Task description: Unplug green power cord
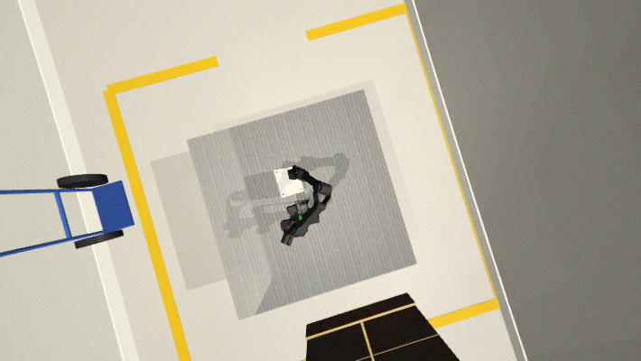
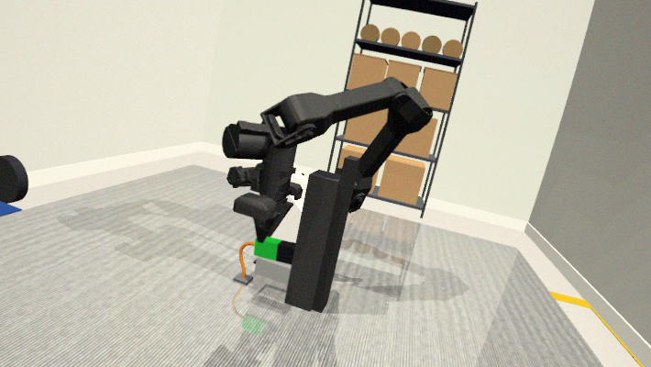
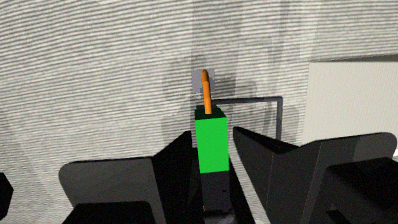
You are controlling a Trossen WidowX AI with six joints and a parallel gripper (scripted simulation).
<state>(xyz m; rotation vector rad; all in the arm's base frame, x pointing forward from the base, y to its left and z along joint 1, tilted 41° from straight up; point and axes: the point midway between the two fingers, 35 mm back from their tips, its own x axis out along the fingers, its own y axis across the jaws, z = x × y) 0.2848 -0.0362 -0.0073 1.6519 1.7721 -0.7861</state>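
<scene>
My gripper tip is now 3 cm to the right of the green plug. Also, from my gripper tip: small grey anchor: 3 cm to the right, 10 cm below.
</scene>
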